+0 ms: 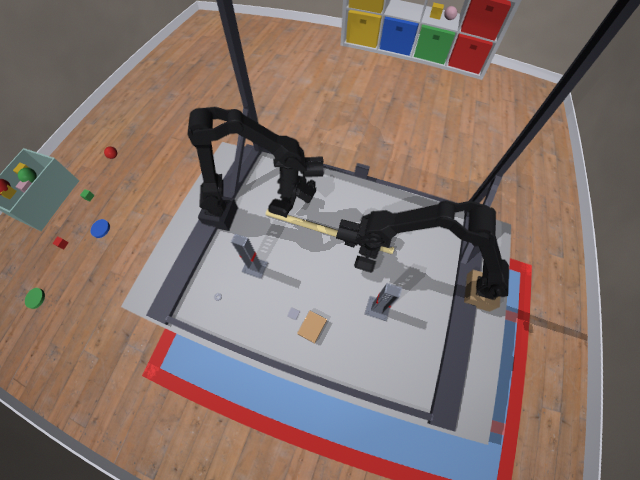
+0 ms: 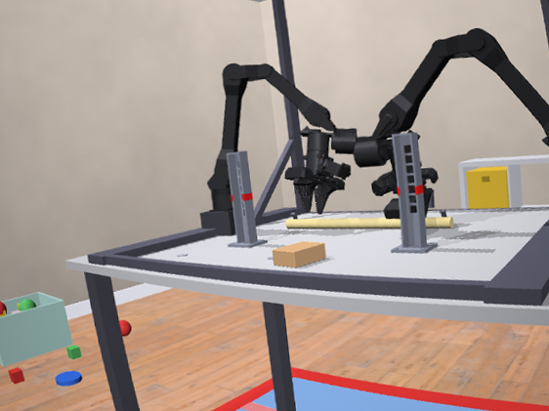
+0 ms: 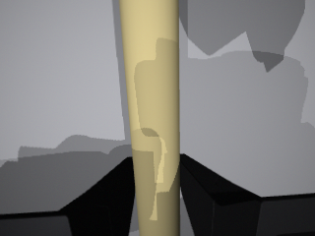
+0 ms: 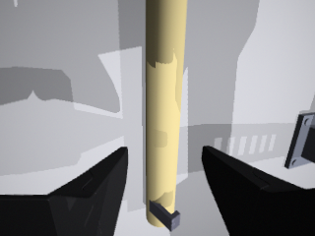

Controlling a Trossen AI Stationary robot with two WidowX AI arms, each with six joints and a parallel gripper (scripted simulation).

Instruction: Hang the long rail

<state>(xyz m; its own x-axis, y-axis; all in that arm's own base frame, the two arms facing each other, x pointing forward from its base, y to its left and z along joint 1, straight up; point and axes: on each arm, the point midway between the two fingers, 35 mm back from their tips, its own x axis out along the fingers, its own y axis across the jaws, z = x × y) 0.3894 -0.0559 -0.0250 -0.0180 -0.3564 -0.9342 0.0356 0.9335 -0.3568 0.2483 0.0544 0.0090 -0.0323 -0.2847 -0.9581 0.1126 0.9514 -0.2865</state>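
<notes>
Now: the long pale yellow rail 15 cm to the left of my right hand, 5 cm below it and 2 cm ahead of it. The rest, counted from my right hand: tan box: 35 cm ahead, 20 cm to the left, 6 cm below.
My left gripper is now 15 cm to the left of the long pale yellow rail, 1 cm past it and 1 cm above it. Round my left hand: tan box (31 cm ahead, 10 cm to the right, 2 cm below).
</notes>
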